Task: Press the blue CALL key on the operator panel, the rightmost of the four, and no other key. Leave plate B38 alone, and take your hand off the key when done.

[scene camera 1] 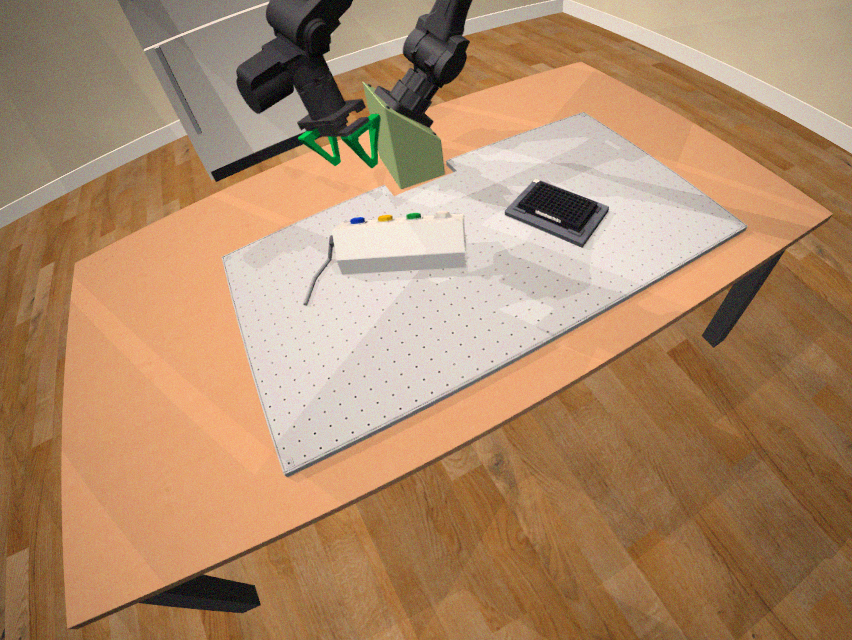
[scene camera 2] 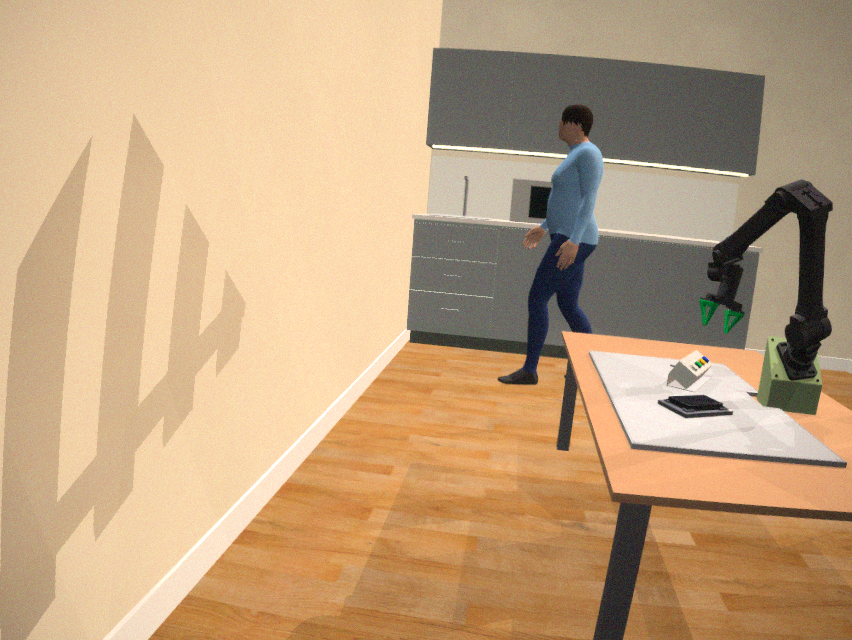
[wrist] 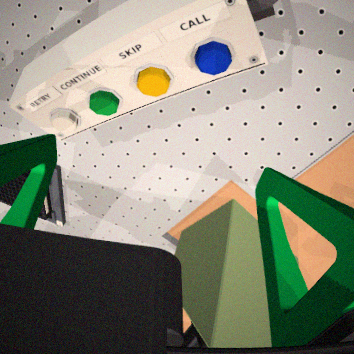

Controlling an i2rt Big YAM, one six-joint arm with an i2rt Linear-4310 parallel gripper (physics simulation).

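Seen in the pictures: gripper, fingertip midpoint: (scene camera 1: pixel 355 165) (scene camera 2: pixel 715 329) (wrist: pixel 160 162); arm's base, origin of the base link: (scene camera 1: pixel 402 109) (scene camera 2: pixel 795 361) (wrist: pixel 229 336).
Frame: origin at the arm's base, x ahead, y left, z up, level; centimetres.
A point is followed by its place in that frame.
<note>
The white operator panel (scene camera 1: pixel 401 242) @[x 27.8, y -18.1, z -7.0 cm] (scene camera 2: pixel 683 372) @[x 31.0, y -7.7, z -7.6 cm] (wrist: pixel 165 50) @[x 21.7, y -20.3, z -5.6 cm] has four keys in a row. The blue CALL key (scene camera 1: pixel 357 220) @[x 19.5, y -21.8, z -5.3 cm] (scene camera 2: pixel 703 359) @[x 19.6, y -20.7, z -6.1 cm] (wrist: pixel 213 57) @[x 18.6, y -21.8, z -5.6 cm] is at the row's right end in the wrist view, beside the yellow SKIP key (scene camera 1: pixel 385 218) @[x 22.4, y -17.8, z -5.4 cm] (wrist: pixel 153 81) @[x 21.4, y -17.7, z -5.6 cm]. The green CONTINUE key (scene camera 1: pixel 413 216) @[x 25.2, y -13.8, z -5.4 cm] (wrist: pixel 104 102) @[x 24.1, y -13.8, z -5.6 cm] and the whitish RETRY key (scene camera 1: pixel 442 214) @[x 28.0, y -9.7, z -5.4 cm] (wrist: pixel 65 120) @[x 26.9, y -9.9, z -5.6 cm] follow. My gripper (scene camera 1: pixel 356 163) @[x 18.1, y -19.0, z 4.2 cm] (scene camera 2: pixel 716 326) @[x 18.1, y -19.0, z 4.2 cm] (wrist: pixel 160 162) @[x 18.1, y -19.0, z 4.2 cm] is open and empty, raised above the board behind the panel, touching no key. Black plate B38 (scene camera 1: pixel 559 204) @[x 34.5, y 11.8, z -10.3 cm] (scene camera 2: pixel 694 402) @[x 35.6, y 14.1, z -10.1 cm] sits on its dark holder, partly hidden by a finger in the wrist view.
The perforated board (scene camera 1: pixel 385 344) @[x 39.8, y -29.3, z -12.7 cm] (scene camera 2: pixel 640 420) @[x 53.0, y 24.0, z -12.7 cm] lies on the orange table (scene camera 1: pixel 158 413) @[x 27.2, y -67.8, z -14.0 cm] (scene camera 2: pixel 661 485) @[x 58.7, y 58.6, z -14.0 cm]. A dark cable (scene camera 1: pixel 316 279) @[x 20.1, y -32.6, z -12.5 cm] runs from the panel's side. The green arm base (scene camera 1: pixel 416 155) @[x 7.4, y -2.3, z -6.9 cm] (scene camera 2: pixel 781 392) @[x 5.1, y 4.1, z -8.5 cm] (wrist: pixel 240 280) @[x 4.0, y -6.4, z -2.9 cm] stands behind the board. A person (scene camera 2: pixel 575 199) stands beyond the table.
</note>
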